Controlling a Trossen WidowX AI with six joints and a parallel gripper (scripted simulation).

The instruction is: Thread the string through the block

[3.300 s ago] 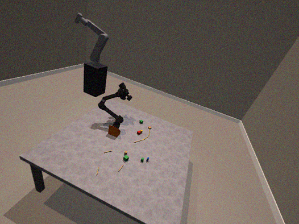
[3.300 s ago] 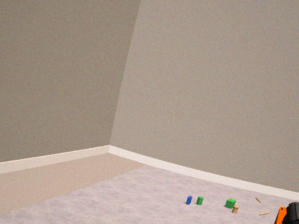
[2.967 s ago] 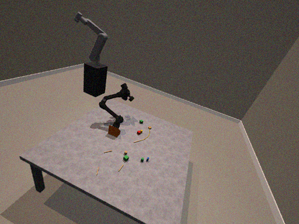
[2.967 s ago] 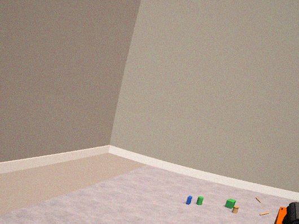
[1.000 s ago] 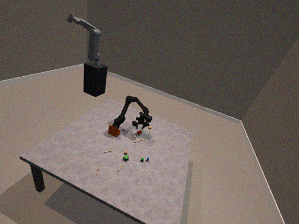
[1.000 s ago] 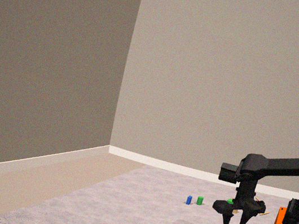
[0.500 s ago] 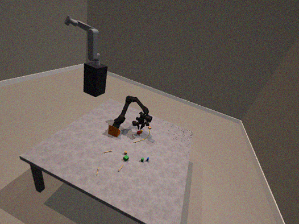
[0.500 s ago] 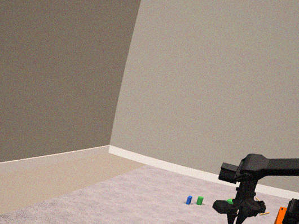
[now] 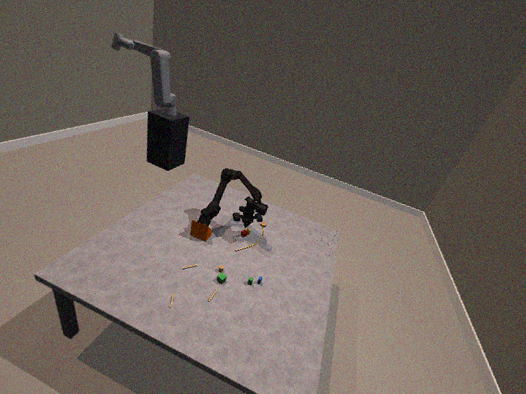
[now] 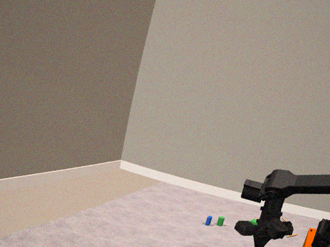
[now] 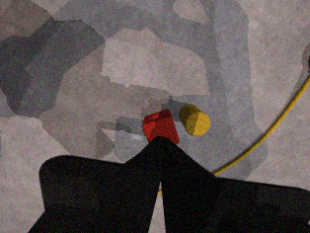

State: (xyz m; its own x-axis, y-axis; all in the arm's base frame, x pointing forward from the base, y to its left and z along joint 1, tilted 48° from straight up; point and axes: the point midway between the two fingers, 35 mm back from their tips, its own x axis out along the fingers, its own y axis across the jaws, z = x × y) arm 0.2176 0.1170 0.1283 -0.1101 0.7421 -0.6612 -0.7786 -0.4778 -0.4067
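Now: gripper tip 10 mm short of the red block and 40 mm above it. Also, from my gripper tip: round wooden button (70 mm ahead, 190 mm to the left, 50 mm below); then thin wooden stick (60 mm ahead, 120 mm to the right, 60 mm below); then yellow cylinder (20 mm ahead, 30 mm to the left, 40 mm below).
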